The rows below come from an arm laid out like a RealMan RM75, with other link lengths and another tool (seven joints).
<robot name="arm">
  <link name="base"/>
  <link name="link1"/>
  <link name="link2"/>
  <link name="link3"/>
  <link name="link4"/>
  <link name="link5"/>
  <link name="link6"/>
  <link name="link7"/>
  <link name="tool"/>
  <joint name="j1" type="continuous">
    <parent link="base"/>
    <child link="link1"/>
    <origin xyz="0 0 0.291"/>
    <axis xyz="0 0 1"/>
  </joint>
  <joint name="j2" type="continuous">
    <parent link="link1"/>
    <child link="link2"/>
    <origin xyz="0 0 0" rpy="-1.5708 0 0"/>
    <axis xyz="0 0 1"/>
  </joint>
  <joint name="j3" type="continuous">
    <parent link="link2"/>
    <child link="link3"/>
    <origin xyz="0 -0.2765 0" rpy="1.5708 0 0"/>
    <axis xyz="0 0 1"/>
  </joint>
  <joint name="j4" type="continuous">
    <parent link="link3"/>
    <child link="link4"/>
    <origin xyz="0 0 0" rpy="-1.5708 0 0"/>
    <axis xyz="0 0 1"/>
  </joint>
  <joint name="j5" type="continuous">
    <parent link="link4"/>
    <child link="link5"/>
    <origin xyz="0 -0.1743 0" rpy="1.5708 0 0"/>
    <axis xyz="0 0 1"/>
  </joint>
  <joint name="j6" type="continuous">
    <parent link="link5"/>
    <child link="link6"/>
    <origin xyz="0 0 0" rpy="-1.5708 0 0"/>
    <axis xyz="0 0 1"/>
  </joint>
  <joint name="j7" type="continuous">
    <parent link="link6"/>
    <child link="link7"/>
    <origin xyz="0 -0.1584 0" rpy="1.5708 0 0"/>
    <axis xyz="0 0 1"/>
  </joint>
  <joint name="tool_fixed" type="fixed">
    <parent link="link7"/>
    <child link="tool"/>
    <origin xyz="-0.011 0.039 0.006" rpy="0.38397 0 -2.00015"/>
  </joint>
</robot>
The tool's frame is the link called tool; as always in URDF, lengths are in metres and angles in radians. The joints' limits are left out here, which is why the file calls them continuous.
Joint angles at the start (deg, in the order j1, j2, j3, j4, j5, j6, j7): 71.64, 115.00, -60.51, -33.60, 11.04, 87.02, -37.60
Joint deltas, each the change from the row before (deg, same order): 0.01, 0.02, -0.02, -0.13, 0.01, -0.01, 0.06; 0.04, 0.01, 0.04, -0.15, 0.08, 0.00, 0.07; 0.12, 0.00, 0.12, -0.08, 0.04, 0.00, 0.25; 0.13, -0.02, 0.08, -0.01, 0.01, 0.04, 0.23; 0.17, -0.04, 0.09, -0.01, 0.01, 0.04, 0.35; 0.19, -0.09, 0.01, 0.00, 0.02, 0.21, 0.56; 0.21, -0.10, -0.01, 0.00, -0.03, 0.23, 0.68; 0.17, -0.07, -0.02, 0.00, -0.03, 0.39, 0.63; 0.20, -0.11, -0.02, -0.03, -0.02, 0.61, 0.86; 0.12, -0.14, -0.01, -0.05, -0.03, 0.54, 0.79; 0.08, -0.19, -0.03, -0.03, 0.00, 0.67, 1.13; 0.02, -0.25, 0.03, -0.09, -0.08, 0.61, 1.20; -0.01, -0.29, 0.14, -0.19, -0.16, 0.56, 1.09; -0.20, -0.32, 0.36, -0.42, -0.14, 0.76, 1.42
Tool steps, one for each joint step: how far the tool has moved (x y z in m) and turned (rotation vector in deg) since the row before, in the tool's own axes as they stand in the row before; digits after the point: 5 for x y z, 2 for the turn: 0.00021, -0.00052, -0.00012, 0.06, 0.11, -0.04; 0.00026, -0.00101, -0.00027, 0.18, 0.10, -0.01; 0.00041, -0.00144, -0.00035, 0.19, 0.16, 0.17; 0.00031, -0.00109, -0.00038, 0.09, 0.11, 0.16; 0.00054, -0.00140, -0.00054, 0.10, 0.18, 0.25; 0.00049, -0.00122, -0.00087, -0.04, 0.17, 0.45; 0.00064, -0.00123, -0.00096, -0.10, 0.24, 0.52; -0.00003, -0.00077, -0.00086, -0.20, 0.05, 0.55; -0.00013, -0.00084, -0.00131, -0.29, 0.03, 0.80; 0.00021, -0.00029, -0.00133, -0.27, 0.09, 0.79; 0.00028, 0.00011, -0.00150, -0.36, 0.13, 1.20; 0.00109, 0.00050, -0.00180, -0.34, 0.33, 1.31; 0.00178, 0.00053, -0.00218, -0.26, 0.45, 1.24; 0.00208, 0.00106, -0.00255, -0.12, 0.51, 1.83
